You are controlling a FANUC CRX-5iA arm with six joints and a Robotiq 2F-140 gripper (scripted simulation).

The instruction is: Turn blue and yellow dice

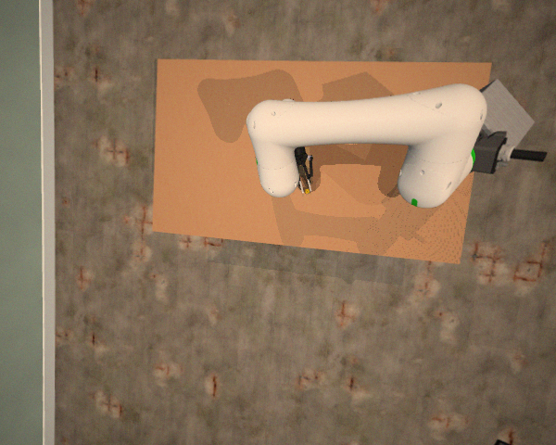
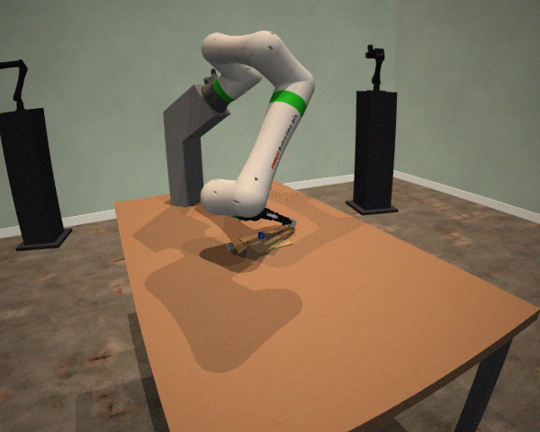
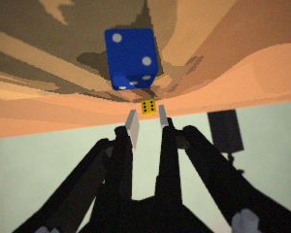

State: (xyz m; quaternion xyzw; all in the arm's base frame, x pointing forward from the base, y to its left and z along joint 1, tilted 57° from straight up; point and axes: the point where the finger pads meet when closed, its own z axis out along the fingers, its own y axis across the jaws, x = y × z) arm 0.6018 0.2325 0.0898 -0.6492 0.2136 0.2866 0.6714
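The yellow die is 30 mm below my hand, 20 mm to the left of it and 20 mm behind it. From my hand the other things lie so: blue die (110 mm to the right, 60 mm ahead, 20 mm below); then white die (230 mm to the right, 120 mm ahead, 30 mm below); then tan mat (100 mm to the right, 90 mm ahead, 40 mm below).
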